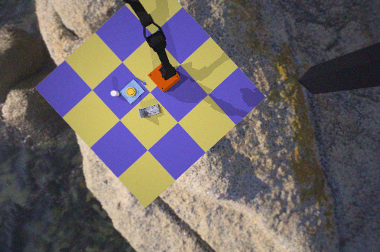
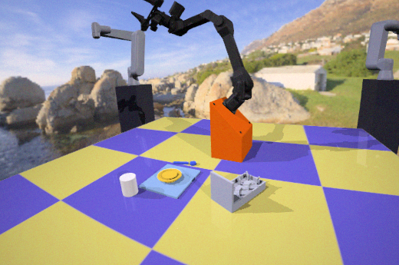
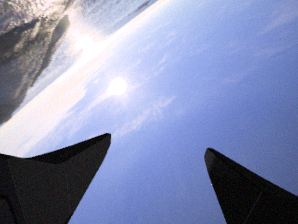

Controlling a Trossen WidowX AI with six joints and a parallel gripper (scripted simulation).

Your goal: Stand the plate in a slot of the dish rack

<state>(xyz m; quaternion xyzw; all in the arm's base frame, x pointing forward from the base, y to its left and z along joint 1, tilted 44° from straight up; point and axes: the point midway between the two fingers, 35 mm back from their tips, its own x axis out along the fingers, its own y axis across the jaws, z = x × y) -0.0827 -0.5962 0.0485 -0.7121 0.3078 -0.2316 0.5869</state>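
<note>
The yellow plate lies 290 mm ahead of my gripper tip, 290 mm to the left of it and 630 mm below it. Round my gripper tip: light blue mat (280 mm ahead, 290 mm to the left, 640 mm below); white cylinder (380 mm ahead, 210 mm to the left, 620 mm below); blue utensil (170 mm ahead, 290 mm to the left, 640 mm below).
</note>
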